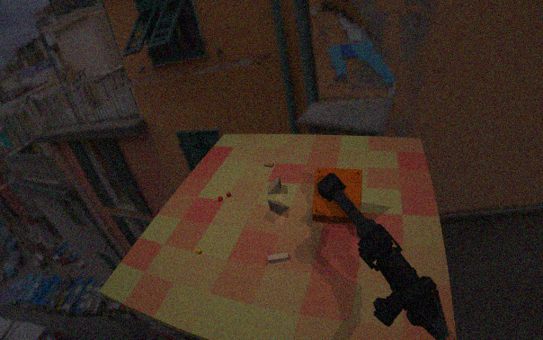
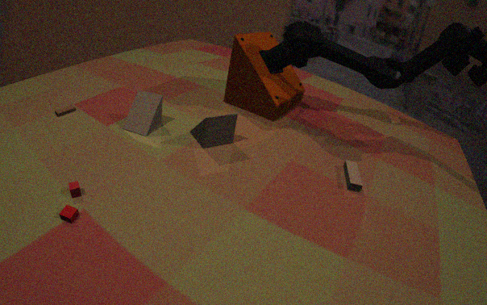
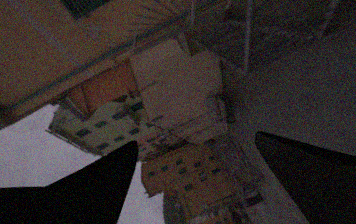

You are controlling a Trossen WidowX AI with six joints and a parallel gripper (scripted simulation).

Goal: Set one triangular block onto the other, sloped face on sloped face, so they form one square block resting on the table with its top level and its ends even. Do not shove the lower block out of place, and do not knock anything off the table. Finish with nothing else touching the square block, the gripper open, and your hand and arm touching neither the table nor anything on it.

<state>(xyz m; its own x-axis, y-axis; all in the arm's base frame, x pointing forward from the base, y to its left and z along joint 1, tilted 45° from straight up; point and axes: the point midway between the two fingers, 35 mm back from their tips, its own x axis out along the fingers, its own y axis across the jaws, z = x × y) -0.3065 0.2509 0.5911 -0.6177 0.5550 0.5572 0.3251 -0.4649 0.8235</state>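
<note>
The grey triangular block is 64 cm ahead of my gripper tip, 72 cm to the right of it and 31 cm below it. From my gripper tip the other things lie so: yellow piece 82 cm ahead, 27 cm to the right, 32 cm below.
</note>
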